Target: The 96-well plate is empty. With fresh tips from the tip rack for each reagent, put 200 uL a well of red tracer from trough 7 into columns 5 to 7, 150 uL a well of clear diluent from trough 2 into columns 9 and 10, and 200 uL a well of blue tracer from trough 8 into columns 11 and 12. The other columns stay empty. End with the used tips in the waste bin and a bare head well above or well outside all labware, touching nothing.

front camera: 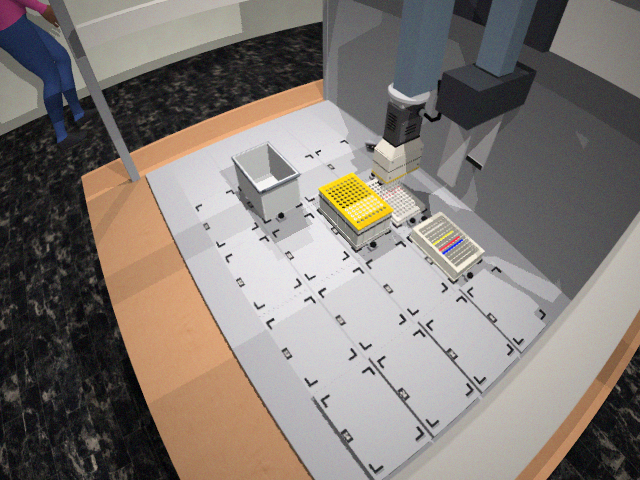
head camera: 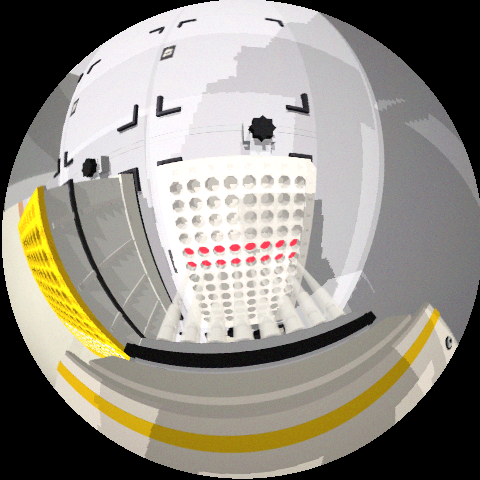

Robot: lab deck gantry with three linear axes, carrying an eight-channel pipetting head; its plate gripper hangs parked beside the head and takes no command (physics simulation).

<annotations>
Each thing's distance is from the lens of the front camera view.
grey wall (front camera: pixel 553 186): 68 cm
</annotations>
